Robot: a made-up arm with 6 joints.
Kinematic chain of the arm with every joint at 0, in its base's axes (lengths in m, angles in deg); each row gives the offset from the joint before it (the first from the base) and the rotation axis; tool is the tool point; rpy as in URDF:
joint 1: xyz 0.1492 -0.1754 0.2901 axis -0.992 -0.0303 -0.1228
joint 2: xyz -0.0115 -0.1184 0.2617 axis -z
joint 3: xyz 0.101 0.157 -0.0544 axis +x
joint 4: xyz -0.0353 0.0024 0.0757 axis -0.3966 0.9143 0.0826
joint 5: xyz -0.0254 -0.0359 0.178 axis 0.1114 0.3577 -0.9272
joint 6: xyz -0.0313 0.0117 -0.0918 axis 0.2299 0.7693 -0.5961
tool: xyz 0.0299 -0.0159 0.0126 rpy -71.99 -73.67 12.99
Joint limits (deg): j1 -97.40..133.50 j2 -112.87..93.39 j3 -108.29..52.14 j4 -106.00..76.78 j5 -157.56..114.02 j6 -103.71..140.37
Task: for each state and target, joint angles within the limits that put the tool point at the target. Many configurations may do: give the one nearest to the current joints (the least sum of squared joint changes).
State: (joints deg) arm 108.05 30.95 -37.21 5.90 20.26 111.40
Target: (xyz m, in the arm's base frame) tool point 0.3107 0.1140 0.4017
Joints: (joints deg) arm 67.34 55.76 -43.07 -17.45 18.26 109.65
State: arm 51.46 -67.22 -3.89 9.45 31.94 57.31
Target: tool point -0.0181 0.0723 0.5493
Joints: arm 50.92 -64.46 -16.15 -8.97 34.97 62.32
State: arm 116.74 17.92 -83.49 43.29 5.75 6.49
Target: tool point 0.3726 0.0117 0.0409
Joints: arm 121.01 14.78 -56.46 34.05 7.09 4.74
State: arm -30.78 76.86 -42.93 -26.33 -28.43 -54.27
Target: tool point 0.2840 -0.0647 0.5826
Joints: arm 7.19 47.21 -62.51 -48.39 -22.01 -62.45
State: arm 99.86 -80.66 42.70 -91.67 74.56 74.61
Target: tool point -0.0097 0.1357 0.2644
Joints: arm 120.90 -86.06 34.66 -87.24 89.12 85.51
